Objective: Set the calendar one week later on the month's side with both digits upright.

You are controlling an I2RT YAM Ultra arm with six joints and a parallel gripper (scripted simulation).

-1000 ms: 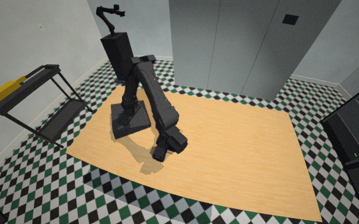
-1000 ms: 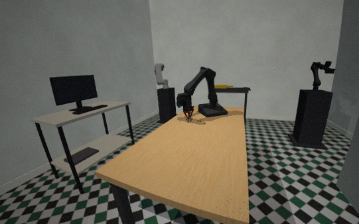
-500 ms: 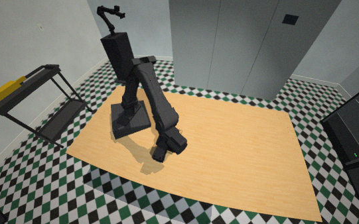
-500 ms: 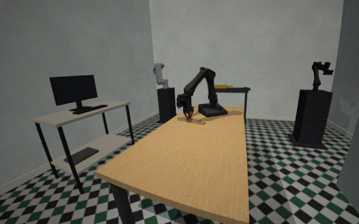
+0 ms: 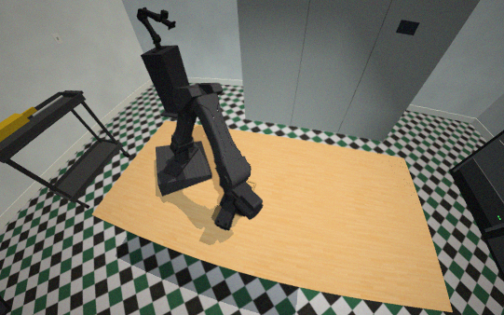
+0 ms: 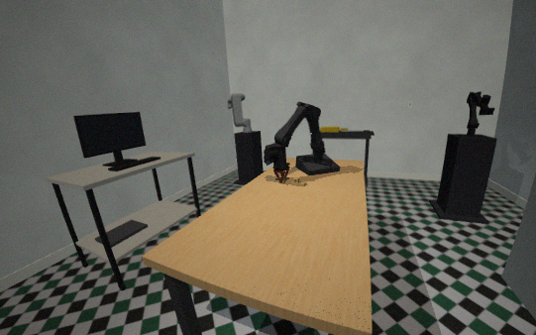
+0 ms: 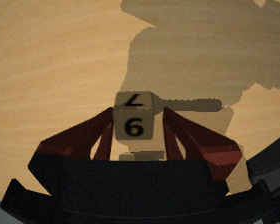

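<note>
The wooden cube lies right at my hand. The rest, counted from my hand: wooden tray 11 cm to the left, 1 cm below, 1 cm ahead.
</note>
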